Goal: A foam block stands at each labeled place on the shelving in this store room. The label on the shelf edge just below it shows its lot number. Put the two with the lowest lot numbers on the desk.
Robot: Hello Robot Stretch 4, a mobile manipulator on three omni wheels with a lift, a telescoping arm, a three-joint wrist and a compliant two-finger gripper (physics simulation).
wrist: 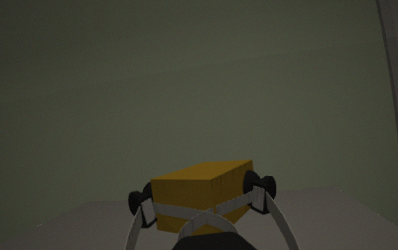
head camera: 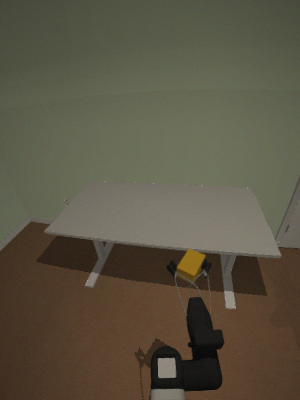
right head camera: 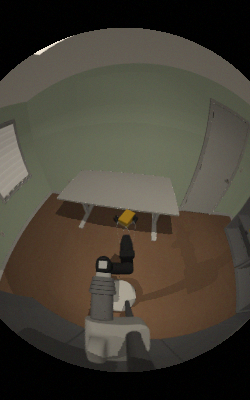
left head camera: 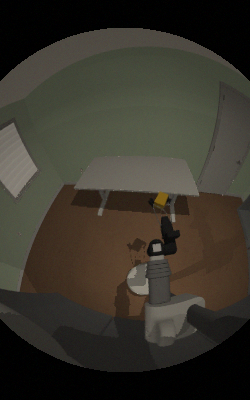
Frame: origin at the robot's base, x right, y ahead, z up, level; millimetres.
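Seen in the pictures: gripper, fingertip midpoint: [head camera: 188,260] [right head camera: 125,215] [left head camera: 158,197]; robot's base, link origin: [right head camera: 118,294] [left head camera: 143,278].
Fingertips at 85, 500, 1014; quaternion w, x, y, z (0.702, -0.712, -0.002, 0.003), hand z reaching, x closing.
Note:
Offsets run from my fingertips to a thing's middle, as dx, dy, dz. "pt": to the spot under its first point. Level surfaces: height alone.
My gripper [head camera: 190,267] [left head camera: 160,202] [right head camera: 126,219] [wrist: 202,190] is shut on a yellow foam block @(+7, -22, +3) [head camera: 191,264] [left head camera: 161,200] [right head camera: 127,217] [wrist: 187,192], with one fingertip pad at each side of it. The desk @(dz -322) [head camera: 165,215] [left head camera: 135,172] [right head camera: 120,192] [wrist: 70,225] has a pale top on light legs and stands against the green wall. In the head camera view the block shows at the desk's front edge, right of its middle, overlapping the edge slightly. The block's lot label does not show.
Part of a grey shelving unit [left head camera: 244,212] [right head camera: 241,235] shows at the right edge of both side head views. A door @(pt +1387, +871, +131) [left head camera: 225,142] [right head camera: 217,157] is right of the desk. A window [left head camera: 16,160] [right head camera: 11,160] is in the left wall.

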